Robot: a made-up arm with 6 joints. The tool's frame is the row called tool. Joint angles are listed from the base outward. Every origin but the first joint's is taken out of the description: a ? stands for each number. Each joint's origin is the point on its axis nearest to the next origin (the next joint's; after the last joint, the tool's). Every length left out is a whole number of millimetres.
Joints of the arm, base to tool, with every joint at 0 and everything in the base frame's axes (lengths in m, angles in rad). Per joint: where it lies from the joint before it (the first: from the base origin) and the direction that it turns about. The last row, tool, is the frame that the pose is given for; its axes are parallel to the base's.
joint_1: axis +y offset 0 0.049 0.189
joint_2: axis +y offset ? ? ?
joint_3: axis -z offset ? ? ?
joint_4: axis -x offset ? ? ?
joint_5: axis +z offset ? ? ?
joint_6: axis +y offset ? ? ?
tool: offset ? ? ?
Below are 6 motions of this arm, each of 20 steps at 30 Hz.
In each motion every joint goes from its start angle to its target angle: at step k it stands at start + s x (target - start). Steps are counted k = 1, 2, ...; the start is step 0. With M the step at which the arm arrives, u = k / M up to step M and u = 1 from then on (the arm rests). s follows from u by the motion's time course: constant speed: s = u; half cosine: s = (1 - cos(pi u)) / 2; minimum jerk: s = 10 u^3 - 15 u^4 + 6 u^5.
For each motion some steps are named. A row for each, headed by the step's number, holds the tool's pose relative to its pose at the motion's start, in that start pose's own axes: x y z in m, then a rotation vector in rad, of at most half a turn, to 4 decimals.
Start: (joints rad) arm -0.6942 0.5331 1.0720 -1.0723 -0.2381 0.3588
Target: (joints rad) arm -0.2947 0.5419 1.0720 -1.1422 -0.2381 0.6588
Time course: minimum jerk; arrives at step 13
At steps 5, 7, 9, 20:
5: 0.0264 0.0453 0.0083 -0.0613 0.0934 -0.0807
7: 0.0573 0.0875 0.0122 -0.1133 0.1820 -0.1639
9: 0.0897 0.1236 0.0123 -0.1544 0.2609 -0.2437
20: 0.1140 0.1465 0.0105 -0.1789 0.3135 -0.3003

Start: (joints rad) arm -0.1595 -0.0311 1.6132 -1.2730 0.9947 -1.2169
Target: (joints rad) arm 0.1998 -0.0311 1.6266 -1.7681 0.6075 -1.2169
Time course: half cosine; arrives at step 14
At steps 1, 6, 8, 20:
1: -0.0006 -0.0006 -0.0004 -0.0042 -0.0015 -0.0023
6: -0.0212 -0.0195 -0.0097 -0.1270 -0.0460 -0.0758
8: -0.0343 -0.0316 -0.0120 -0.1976 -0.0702 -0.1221
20: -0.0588 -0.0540 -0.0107 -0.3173 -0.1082 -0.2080

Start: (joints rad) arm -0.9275 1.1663 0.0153 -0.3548 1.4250 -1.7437
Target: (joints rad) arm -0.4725 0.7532 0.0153 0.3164 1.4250 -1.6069
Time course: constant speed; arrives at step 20
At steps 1, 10, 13, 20:
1: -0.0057 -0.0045 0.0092 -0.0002 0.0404 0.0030
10: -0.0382 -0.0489 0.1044 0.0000 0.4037 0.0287
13: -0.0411 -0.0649 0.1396 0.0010 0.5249 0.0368
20: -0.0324 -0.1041 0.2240 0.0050 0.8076 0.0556

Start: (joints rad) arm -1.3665 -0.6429 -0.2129 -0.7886 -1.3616 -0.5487
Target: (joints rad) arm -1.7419 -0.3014 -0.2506 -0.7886 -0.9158 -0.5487
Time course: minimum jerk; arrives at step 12
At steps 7, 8, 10, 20:
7: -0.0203 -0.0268 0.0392 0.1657 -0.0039 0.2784
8: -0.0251 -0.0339 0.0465 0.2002 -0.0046 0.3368
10: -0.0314 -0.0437 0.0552 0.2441 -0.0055 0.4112
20: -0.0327 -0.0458 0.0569 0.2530 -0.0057 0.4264

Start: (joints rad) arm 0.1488 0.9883 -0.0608 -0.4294 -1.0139 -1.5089
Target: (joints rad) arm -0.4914 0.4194 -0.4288 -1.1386 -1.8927 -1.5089
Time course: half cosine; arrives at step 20
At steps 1, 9, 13, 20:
1: -0.0029 -0.0008 -0.0009 0.0002 0.0003 -0.0070
9: -0.2047 -0.0212 -0.0911 0.0633 0.0823 -0.3921
13: -0.3436 0.0096 -0.1944 0.1582 0.1767 -0.5481
20: -0.4420 0.0678 -0.3116 0.2534 0.2394 -0.5976

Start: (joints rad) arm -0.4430 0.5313 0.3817 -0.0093 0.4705 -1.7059
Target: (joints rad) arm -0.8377 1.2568 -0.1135 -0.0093 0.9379 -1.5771
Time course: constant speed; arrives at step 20
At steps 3, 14, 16, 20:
3: 0.0094 0.0358 0.0592 0.1418 0.0689 -0.0262
14: 0.0852 0.1250 0.2975 0.6582 0.3042 -0.1594
16: 0.1062 0.1327 0.3413 0.7517 0.3421 -0.1898
20: 0.1543 0.1394 0.4261 0.9382 0.4115 -0.2562

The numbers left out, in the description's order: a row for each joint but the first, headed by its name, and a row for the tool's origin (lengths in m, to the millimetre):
joint_2: 0.088 0 0.22
joint_3: -0.209 0 -0.001
joint_4: -0.201 0.21 0
joint_5: 0 0.073 0.043
joint_6: 0.305 0.004 0
tool: -0.278 0 0.072

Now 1 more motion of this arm.
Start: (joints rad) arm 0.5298 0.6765 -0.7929 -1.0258 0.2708 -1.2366
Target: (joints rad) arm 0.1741 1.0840 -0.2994 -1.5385 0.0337 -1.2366
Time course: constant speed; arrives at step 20
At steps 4, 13, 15, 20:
4: 0.0119 0.0108 -0.0362 -0.0671 -0.1076 -0.1141
13: 0.0491 0.0169 -0.1053 -0.1849 -0.3525 -0.3700
15: 0.0588 0.0151 -0.1180 -0.2042 -0.4072 -0.4263
20: 0.0845 0.0062 -0.1450 -0.2405 -0.5439 -0.5654

